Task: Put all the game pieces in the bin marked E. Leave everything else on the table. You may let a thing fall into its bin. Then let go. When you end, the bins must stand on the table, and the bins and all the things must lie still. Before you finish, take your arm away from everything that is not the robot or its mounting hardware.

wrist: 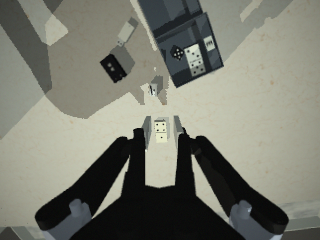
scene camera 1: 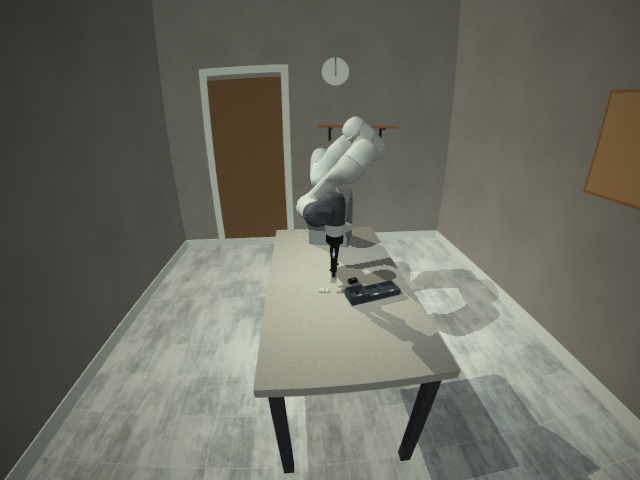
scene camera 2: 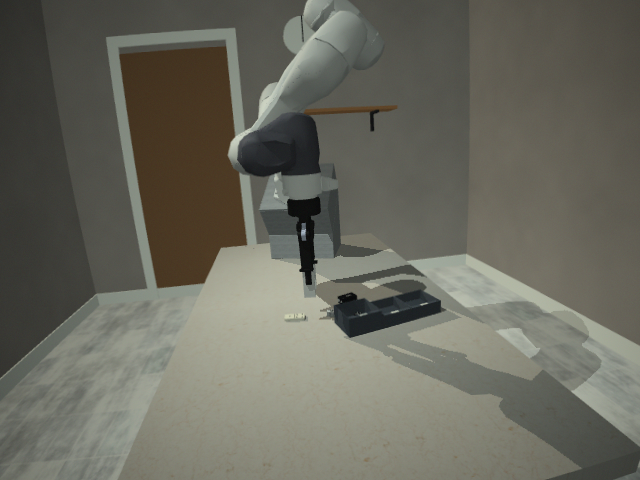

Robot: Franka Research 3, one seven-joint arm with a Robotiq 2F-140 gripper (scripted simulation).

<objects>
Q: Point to a dark three-part bin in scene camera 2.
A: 360,325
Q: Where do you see a dark three-part bin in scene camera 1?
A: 386,289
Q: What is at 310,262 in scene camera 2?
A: My gripper.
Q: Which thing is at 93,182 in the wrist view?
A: My gripper.
</objects>
